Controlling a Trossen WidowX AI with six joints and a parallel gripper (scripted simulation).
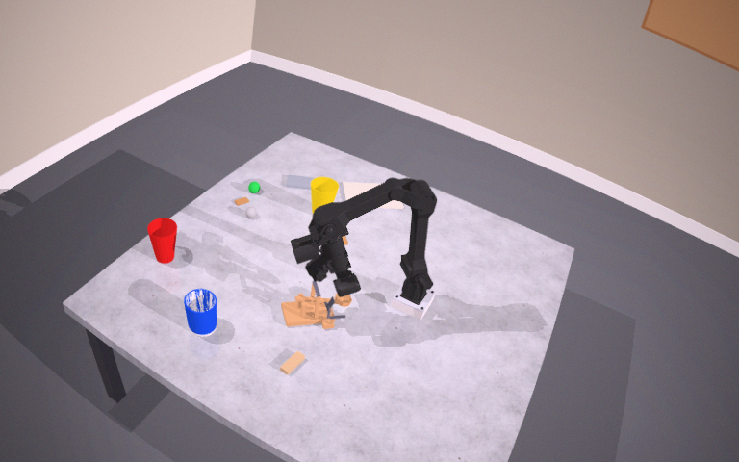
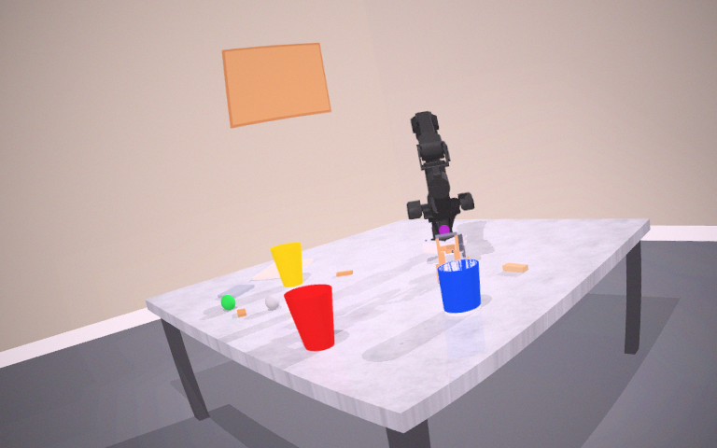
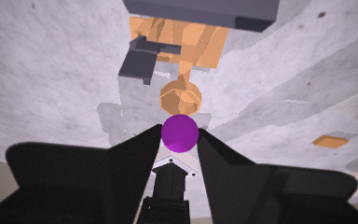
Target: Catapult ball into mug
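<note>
Now: gripper tip 50 mm to the right of the wooden catapult, 50 mm above it and 30 mm short of it. Round my gripper tip: blue mug: 300 mm to the left, 280 mm ahead, 70 mm below; then purple ball: 10 mm above; then yellow cup: 360 mm to the right, 300 mm ahead, 70 mm below.
</note>
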